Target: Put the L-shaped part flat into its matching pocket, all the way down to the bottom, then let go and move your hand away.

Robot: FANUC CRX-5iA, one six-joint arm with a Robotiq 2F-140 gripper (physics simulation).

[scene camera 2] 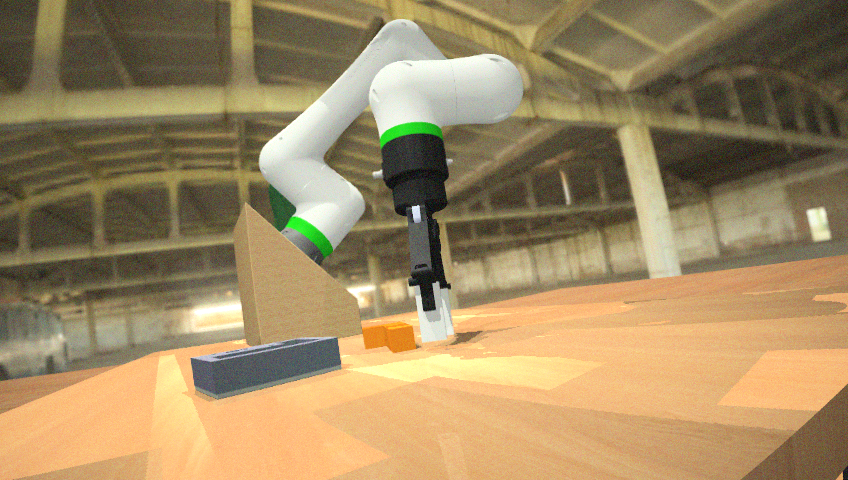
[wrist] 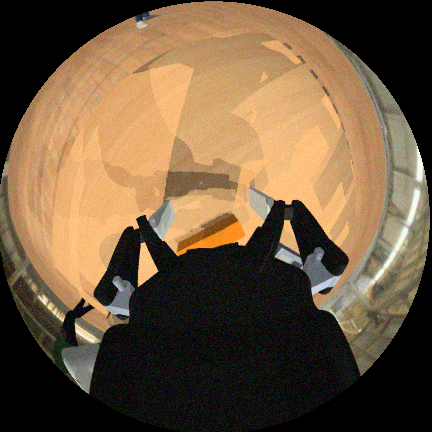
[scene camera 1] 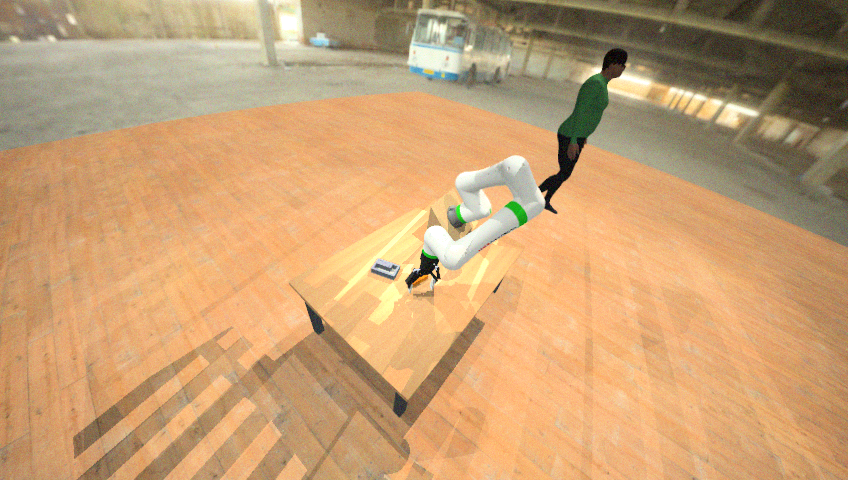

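Seen in the pictures: gripper, fingertip midpoint: (scene camera 2: pixel 440 338) (wrist: pixel 209 202) (scene camera 1: pixel 420 289); arm's base, origin of the base link: (scene camera 2: pixel 288 263) (scene camera 1: pixel 454 216).
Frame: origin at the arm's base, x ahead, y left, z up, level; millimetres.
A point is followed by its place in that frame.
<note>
The orange L-shaped part (scene camera 1: pixel 421 279) @[x 437, y 140, z -153 mm] (scene camera 2: pixel 399 337) @[x 496, y 114, z -162 mm] (wrist: pixel 214 237) @[x 454, y 132, z -150 mm] lies on the table. In the wrist view the gripper body hides some of it. My gripper (scene camera 1: pixel 421 289) @[x 478, y 173, z -175 mm] (scene camera 2: pixel 441 337) @[x 478, y 173, z -175 mm] (wrist: pixel 209 202) @[x 478, y 173, z -175 mm] is open, pointing down with its pale fingertips close to the table top. In the wrist view the fingertips stand wide apart, and the part shows between the finger linkages, with clear gaps to both pads. The blue-grey block (scene camera 1: pixel 383 274) @[x 567, y -25, z -159 mm] (scene camera 2: pixel 279 366) @[x 571, y -35, z -162 mm] (wrist: pixel 288 254) @[x 551, y -4, z -144 mm] with a recess in its top stands apart from the part; the recess floor is hidden in scene camera 2.
The wooden table (scene camera 1: pixel 363 333) @[x 855, y 174, z -180 mm] carries everything. A wooden wedge-shaped mount (scene camera 1: pixel 439 215) @[x 140, y -25, z 54 mm] (scene camera 2: pixel 291 303) @[x 165, y -7, z -96 mm] stands at the arm's base, behind the block in scene camera 2. A person in a green top (scene camera 1: pixel 589 110) is on the floor beyond the arm.
</note>
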